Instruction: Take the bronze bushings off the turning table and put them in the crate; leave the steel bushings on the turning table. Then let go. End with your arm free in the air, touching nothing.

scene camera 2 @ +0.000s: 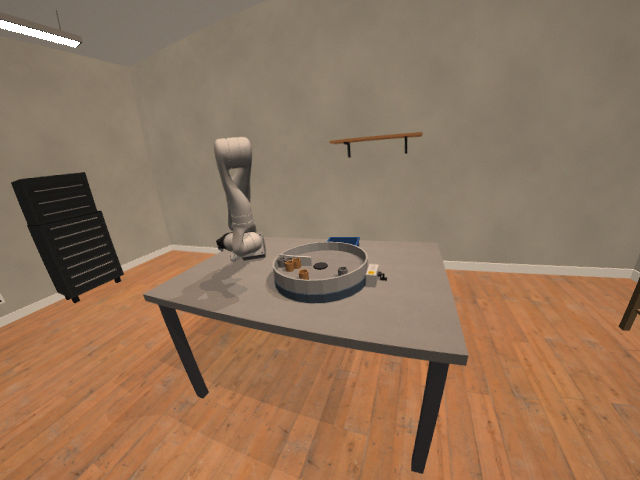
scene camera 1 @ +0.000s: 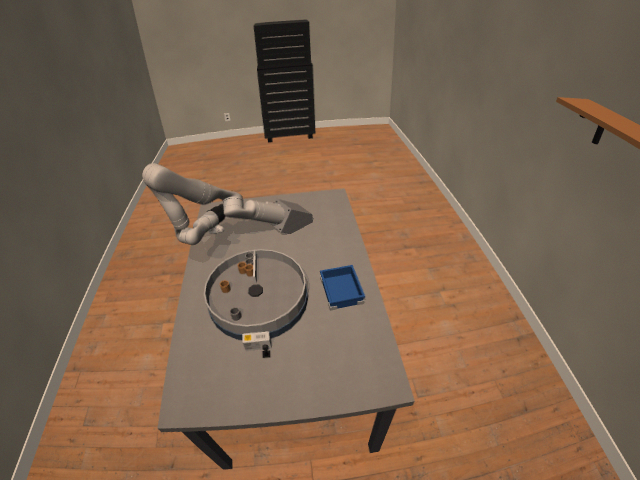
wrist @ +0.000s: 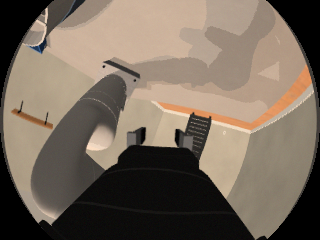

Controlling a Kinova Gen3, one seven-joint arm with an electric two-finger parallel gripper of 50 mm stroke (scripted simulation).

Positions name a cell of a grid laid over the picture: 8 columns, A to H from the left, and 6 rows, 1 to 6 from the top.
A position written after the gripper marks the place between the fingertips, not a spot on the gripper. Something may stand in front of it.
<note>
In view: the gripper (wrist: E4) and a blue crate (scene camera 1: E4).
</note>
